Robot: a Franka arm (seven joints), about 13 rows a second.
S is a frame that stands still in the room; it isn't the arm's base.
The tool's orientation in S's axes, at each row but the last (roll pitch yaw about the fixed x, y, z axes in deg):
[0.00 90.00 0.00]
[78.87 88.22 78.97]
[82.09 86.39 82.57]
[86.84 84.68 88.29]
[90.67 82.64 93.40]
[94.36 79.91 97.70]
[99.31 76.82 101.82]
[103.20 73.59 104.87]
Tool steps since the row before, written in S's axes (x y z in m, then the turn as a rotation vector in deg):
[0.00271 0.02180 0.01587 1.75 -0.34 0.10]
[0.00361 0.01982 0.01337 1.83 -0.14 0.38]
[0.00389 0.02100 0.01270 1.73 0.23 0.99]
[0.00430 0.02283 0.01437 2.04 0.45 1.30]
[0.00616 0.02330 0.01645 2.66 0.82 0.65]
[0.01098 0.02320 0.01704 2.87 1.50 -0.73]
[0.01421 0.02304 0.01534 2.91 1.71 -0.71]
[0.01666 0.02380 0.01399 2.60 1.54 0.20]
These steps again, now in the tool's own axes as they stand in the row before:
[-0.01587 0.02180 0.00271 -0.10 -0.34 1.75]
[-0.01274 0.02021 0.00372 -0.37 -0.13 1.83]
[-0.01133 0.02172 0.00417 -0.96 0.28 1.74]
[-0.01218 0.02395 0.00494 -1.25 0.52 2.06]
[-0.01338 0.02490 0.00724 -0.56 0.77 2.70]
[-0.01301 0.02517 0.01211 0.91 1.19 2.96]
[-0.01046 0.02534 0.01472 0.94 1.39 3.01]
[-0.00813 0.02641 0.01662 0.04 1.49 2.64]

